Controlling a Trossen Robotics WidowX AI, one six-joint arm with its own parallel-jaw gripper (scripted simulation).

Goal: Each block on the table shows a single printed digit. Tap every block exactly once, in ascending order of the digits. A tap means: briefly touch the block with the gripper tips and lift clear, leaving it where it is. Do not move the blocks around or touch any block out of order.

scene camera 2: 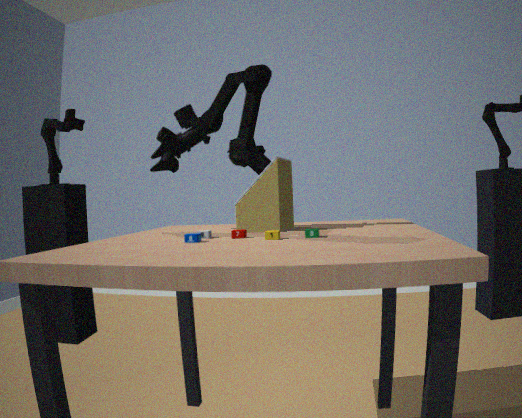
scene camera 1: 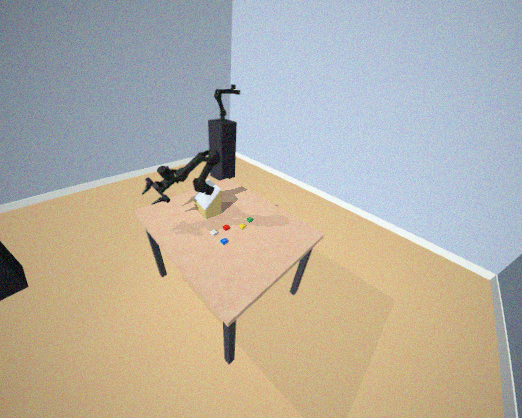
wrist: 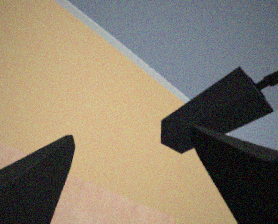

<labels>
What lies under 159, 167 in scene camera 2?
The gripper.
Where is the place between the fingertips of the gripper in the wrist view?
At 134, 136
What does the gripper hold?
Nothing.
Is the gripper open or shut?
Open.
</labels>
